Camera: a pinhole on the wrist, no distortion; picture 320 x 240 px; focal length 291.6 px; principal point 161.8 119.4 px. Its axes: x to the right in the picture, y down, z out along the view. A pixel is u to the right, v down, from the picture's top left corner.
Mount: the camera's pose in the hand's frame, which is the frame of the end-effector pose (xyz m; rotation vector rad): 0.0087 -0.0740 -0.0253 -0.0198 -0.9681 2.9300
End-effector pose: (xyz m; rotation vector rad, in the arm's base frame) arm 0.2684 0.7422 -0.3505 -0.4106 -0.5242 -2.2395
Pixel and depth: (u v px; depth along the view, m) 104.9 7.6 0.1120
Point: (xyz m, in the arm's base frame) 0.1793 0.8334 -0.2852
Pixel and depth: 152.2 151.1 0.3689
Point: 0.0465 1.0568 -0.2113
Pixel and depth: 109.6 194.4 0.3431
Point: -0.0098 1.0186 -0.2391
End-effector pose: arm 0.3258 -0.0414 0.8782 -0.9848 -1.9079 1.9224
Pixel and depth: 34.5 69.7 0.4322
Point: -0.1155 -0.1808 1.0630
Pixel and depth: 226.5 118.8 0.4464
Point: 0.1041 -0.3312 1.1950
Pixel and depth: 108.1 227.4 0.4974
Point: -0.0368 -0.1457 1.3327
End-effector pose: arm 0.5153 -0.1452 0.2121 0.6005 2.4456 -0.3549
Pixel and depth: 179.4 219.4 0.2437
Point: 0.4453 -0.4426 0.1590
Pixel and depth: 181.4 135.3 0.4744
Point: 0.5221 -0.6105 0.0081
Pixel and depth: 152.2 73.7 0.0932
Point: 0.4781 -0.2657 0.1734
